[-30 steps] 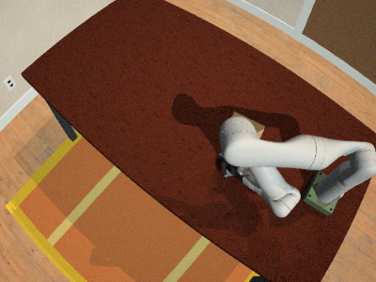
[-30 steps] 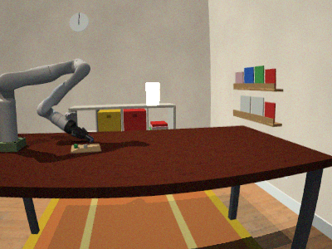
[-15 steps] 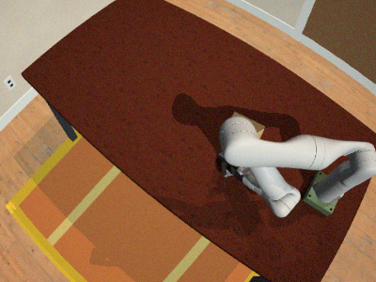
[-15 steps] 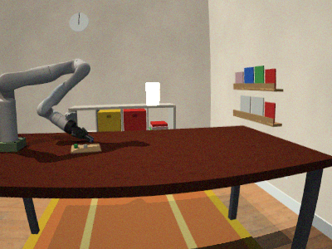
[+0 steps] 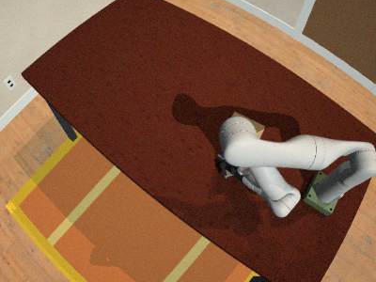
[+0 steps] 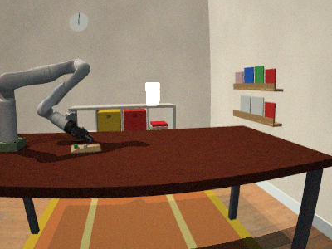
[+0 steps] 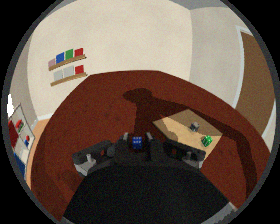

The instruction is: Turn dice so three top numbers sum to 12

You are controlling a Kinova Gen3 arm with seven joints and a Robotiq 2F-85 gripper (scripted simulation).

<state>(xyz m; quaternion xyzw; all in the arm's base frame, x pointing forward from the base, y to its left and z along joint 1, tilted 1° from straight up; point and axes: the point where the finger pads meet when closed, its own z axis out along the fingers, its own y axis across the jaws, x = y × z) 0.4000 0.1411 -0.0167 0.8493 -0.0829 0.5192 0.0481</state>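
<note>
My gripper is now 10 mm short of the blue die and 10 mm above it. Round my hand: white die (10 mm ahead, 130 mm to the right, 10 mm below); then green die (40 mm behind, 130 mm to the right, 10 mm below); then tan mat (10 mm ahead, 130 mm to the right, 20 mm below).
</note>
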